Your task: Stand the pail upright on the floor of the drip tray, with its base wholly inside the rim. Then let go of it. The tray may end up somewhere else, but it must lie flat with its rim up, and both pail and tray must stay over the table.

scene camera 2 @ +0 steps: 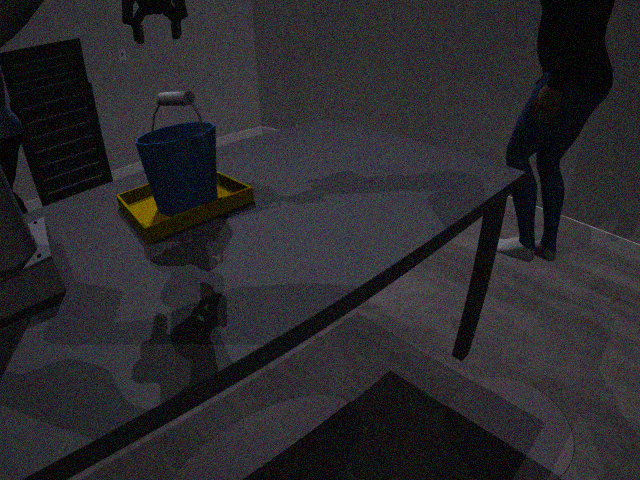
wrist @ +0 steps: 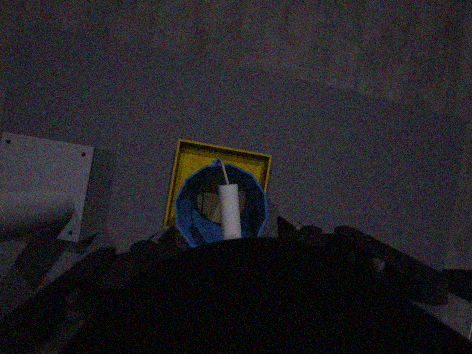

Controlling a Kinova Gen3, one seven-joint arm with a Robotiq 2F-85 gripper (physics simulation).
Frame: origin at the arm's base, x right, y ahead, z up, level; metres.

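Seen in the pictures: gripper, between the fingertips: (scene camera 2: 159,41) (wrist: 227,232); arm's base, origin of its link: (scene camera 2: 15,256) (wrist: 55,208).
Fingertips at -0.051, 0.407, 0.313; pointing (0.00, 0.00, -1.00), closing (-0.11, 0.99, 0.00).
Observation:
Pixels of each thing's top centre, then the offset from my fingertips to it, as dx, dy, dz. "spot": a spot on its surface instead. Level surfaces: height alone.
- blue pail, a spot on its surface: (scene camera 2: 180,170) spot: +0.095, -0.042, -0.271
- yellow drip tray, centre of its top: (scene camera 2: 178,190) (wrist: 218,193) +0.006, -0.014, -0.347
- table, height of its surface: dz -0.381
The blue pail (scene camera 2: 180,170) (wrist: 186,207) stands upright in the yellow drip tray (scene camera 2: 227,206) (wrist: 192,160), its base appearing within the rim. The tray lies flat on the table (scene camera 2: 336,232) (wrist: 125,100), rim up. The pail's handle stands raised, with its pale grip (scene camera 2: 175,98) (wrist: 230,210) above the pail's mouth. My gripper (scene camera 2: 157,39) (wrist: 227,232) is open and empty, high above the handle and apart from it. In the wrist view the gripper's dark body hides the near part of the pail and tray.
The robot's pale base plate (wrist: 45,165) is on the table at the left of the wrist view. A person (scene camera 2: 555,129) stands beyond the table's right corner, and part of another shows at the left edge. A dark slatted panel (scene camera 2: 62,118) stands behind the table.

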